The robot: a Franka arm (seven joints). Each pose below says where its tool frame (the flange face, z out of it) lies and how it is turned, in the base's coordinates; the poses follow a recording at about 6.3 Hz.
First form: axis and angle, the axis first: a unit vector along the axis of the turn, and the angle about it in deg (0 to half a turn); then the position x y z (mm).
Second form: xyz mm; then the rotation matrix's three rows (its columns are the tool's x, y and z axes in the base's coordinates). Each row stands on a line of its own. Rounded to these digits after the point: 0 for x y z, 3 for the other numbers.
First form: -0.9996, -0.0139, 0.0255, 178.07, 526, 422, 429
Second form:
526, 422, 429
0.998, 0.027, -0.051
0.029, -0.999, 0.033
-0.050, -0.034, -0.998

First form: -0.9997, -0.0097, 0.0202, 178.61, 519, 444, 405
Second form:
519, 444, 405
0.999, 0.019, -0.041
0.020, -1.000, 0.024
-0.040, -0.025, -0.999

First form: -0.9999, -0.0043, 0.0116, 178.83, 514, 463, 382
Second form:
514, 463, 382
1.000, 0.008, -0.023
0.009, -1.000, 0.020
-0.023, -0.021, -1.000

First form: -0.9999, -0.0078, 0.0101, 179.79, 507, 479, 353
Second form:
507, 479, 353
1.000, 0.016, -0.020
0.016, -1.000, 0.004
-0.020, -0.004, -1.000

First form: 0.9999, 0.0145, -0.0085, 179.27, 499, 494, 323
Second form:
499, 494, 323
0.999, 0.029, -0.017
0.029, -0.999, -0.013
-0.017, 0.012, -1.000

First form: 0.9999, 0.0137, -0.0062, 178.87, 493, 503, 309
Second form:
493, 503, 309
1.000, 0.028, -0.012
0.027, -0.999, -0.020
-0.013, 0.020, -1.000

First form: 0.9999, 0.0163, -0.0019, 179.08, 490, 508, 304
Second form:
490, 508, 304
0.999, 0.033, -0.004
0.033, -0.999, -0.016
-0.004, 0.016, -1.000

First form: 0.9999, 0.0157, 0.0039, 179.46, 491, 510, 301
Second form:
491, 510, 301
0.999, 0.031, 0.008
0.031, -0.999, -0.009
0.008, 0.010, -1.000

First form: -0.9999, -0.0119, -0.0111, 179.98, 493, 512, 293
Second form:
493, 512, 293
0.999, 0.024, 0.022
0.024, -1.000, 0.001
0.022, 0.000, -1.000

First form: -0.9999, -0.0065, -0.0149, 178.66, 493, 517, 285
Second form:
493, 517, 285
0.999, 0.013, 0.030
0.013, -1.000, 0.024
0.030, -0.023, -0.999

